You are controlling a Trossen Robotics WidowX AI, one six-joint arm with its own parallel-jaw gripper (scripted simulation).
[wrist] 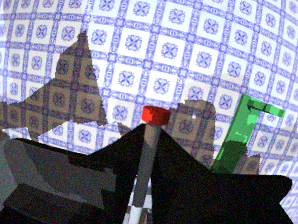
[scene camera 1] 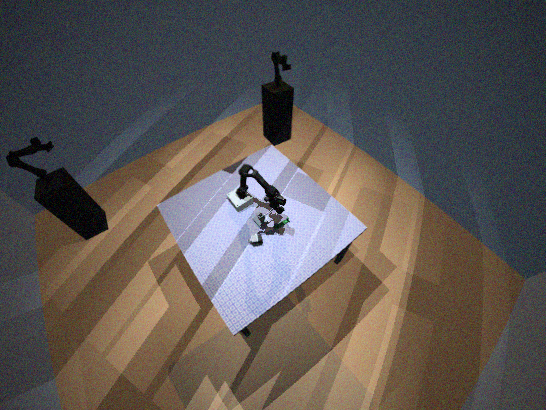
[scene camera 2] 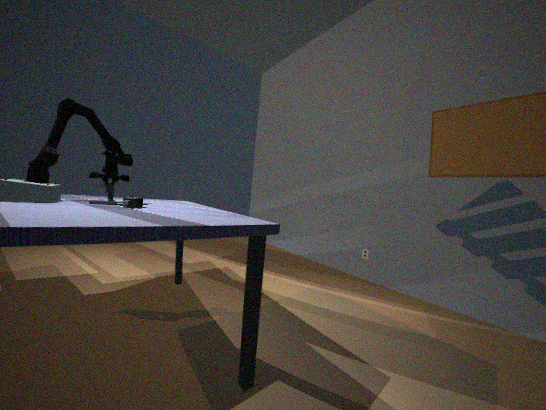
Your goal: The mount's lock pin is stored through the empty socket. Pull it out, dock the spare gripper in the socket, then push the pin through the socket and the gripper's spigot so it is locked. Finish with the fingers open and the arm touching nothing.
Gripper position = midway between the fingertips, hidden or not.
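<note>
A green bracket (wrist: 244, 119) is visible in the scene, and a lock pin is carried by the gripper (wrist: 149, 130).
</note>
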